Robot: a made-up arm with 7 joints. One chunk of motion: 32 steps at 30 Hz.
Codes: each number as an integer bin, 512 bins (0 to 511) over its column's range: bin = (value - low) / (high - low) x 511, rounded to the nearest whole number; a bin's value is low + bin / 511 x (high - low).
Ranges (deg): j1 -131..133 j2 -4..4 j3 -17..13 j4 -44..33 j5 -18..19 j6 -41..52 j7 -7..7
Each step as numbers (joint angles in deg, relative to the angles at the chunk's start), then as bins.
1 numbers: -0.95 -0.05 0.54 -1.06 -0.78 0.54 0.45
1 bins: 252 252 299 285 238 228 272
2 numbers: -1.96 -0.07 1.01 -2.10 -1.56 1.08 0.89
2 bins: 250 251 307 278 227 231 288
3 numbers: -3.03 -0.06 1.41 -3.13 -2.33 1.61 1.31
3 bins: 248 252 314 271 216 234 303
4 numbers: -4.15 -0.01 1.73 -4.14 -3.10 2.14 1.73
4 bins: 246 255 319 265 206 237 319
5 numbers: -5.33 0.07 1.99 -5.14 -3.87 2.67 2.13
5 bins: 243 260 323 258 195 240 333
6 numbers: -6.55 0.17 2.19 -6.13 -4.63 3.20 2.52
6 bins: 241 266 327 251 185 243 347
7 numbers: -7.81 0.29 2.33 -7.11 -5.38 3.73 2.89
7 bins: 238 274 329 245 174 246 361
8 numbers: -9.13 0.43 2.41 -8.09 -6.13 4.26 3.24
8 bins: 236 283 331 238 164 249 374
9 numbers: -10.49 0.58 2.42 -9.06 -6.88 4.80 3.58
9 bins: 233 293 331 232 154 252 386
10 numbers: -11.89 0.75 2.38 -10.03 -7.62 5.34 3.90
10 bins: 231 303 330 225 143 255 398
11 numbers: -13.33 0.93 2.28 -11.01 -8.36 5.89 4.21
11 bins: 228 315 328 219 133 258 409
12 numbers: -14.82 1.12 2.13 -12.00 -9.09 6.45 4.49
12 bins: 225 327 326 212 123 261 419
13 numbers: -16.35 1.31 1.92 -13.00 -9.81 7.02 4.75
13 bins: 222 339 322 206 113 264 429
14 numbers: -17.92 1.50 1.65 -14.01 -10.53 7.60 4.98
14 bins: 219 351 318 199 103 267 437
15 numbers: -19.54 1.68 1.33 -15.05 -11.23 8.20 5.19
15 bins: 216 363 312 192 93 270 445
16 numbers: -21.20 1.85 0.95 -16.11 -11.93 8.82 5.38
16 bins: 213 374 306 185 84 274 452
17 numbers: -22.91 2.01 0.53 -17.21 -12.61 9.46 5.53
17 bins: 209 384 299 178 74 277 457
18 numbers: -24.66 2.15 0.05 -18.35 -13.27 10.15 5.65
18 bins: 206 393 290 170 65 281 462
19 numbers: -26.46 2.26 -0.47 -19.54 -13.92 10.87 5.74
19 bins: 202 400 282 162 56 285 465
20 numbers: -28.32 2.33 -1.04 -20.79 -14.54 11.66 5.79
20 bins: 199 404 272 154 48 289 467
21 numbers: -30.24 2.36 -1.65 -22.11 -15.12 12.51 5.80
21 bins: 195 406 261 145 40 294 467
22 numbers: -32.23 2.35 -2.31 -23.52 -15.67 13.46 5.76
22 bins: 191 406 250 136 32 299 466
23 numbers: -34.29 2.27 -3.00 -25.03 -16.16 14.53 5.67
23 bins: 187 400 238 126 25 305 462
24 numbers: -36.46 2.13 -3.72 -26.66 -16.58 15.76 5.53
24 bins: 183 392 226 115 20 312 457
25 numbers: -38.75 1.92 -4.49 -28.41 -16.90 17.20 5.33
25 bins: 179 378 213 103 15 320 450
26 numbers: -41.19 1.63 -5.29 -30.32 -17.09 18.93 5.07
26 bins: 174 360 199 91 13 329 441
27 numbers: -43.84 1.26 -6.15 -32.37 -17.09 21.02 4.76
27 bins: 169 336 185 77 13 341 429
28 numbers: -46.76 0.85 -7.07 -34.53 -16.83 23.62 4.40
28 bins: 163 310 169 63 16 355 416
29 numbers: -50.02 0.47 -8.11 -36.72 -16.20 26.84 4.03
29 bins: 157 286 151 48 25 373 403
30 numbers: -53.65 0.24 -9.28 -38.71 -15.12 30.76 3.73
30 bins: 150 271 131 35 40 394 392
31 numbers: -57.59 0.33 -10.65 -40.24 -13.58 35.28 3.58
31 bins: 142 277 108 25 61 419 386
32 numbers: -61.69 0.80 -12.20 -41.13 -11.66 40.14 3.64
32 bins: 134 307 82 19 88 446 388
